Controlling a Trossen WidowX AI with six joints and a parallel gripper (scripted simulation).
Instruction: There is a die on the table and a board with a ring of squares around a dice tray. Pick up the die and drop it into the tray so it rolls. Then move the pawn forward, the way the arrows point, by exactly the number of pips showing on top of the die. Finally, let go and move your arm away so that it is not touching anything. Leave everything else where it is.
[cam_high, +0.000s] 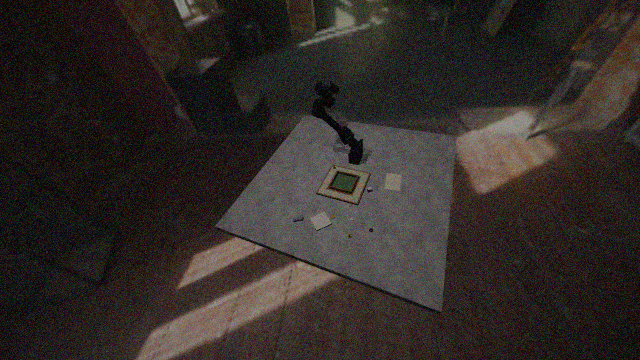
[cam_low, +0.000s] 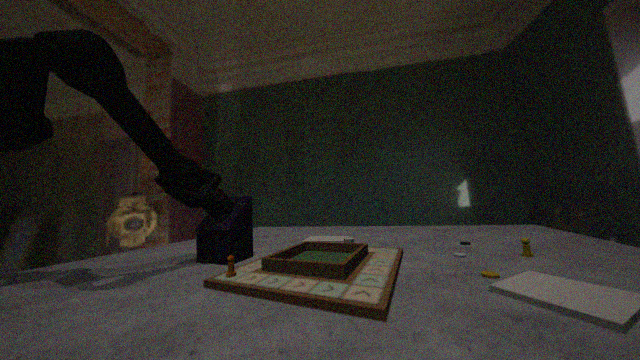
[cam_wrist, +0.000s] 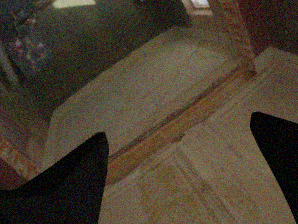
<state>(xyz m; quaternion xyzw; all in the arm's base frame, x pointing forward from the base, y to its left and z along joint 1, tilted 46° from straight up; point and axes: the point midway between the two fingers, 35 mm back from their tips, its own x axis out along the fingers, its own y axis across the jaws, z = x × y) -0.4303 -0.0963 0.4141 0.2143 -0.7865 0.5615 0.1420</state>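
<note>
My gripper tip is now 74 cm short of the grey die, 55 cm to the right of it and 33 cm above it. The rest, counted from my gripper tip: white card (68 cm to the left, 62 cm ahead, 34 cm below); yellow pawn (110 cm ahead, 52 cm to the left, 33 cm below); green dice tray (73 cm ahead, 37 cm to the left, 34 cm below).
</note>
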